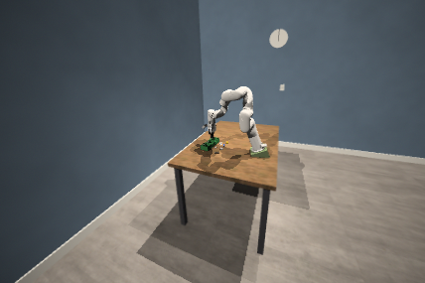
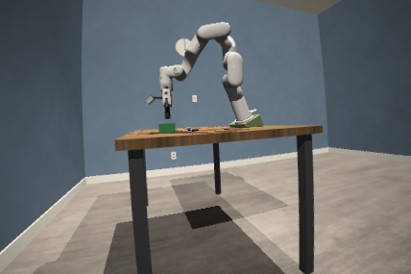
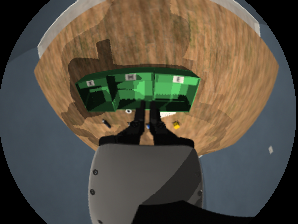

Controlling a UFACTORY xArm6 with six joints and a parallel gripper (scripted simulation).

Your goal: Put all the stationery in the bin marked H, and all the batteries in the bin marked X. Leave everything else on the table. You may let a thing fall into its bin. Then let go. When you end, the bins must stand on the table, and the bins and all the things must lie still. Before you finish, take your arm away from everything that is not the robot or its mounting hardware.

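My hand is 7 cm above the bin and 3 cm to the right of it. From my hand the other things lie so: blue battery (13 cm behind, 9 cm below, 2 cm to the right); pale patterned piece (9 cm below, 8 cm behind, 5 cm to the right); white ring (9 cm below, 7 cm behind, 5 cm to the left).
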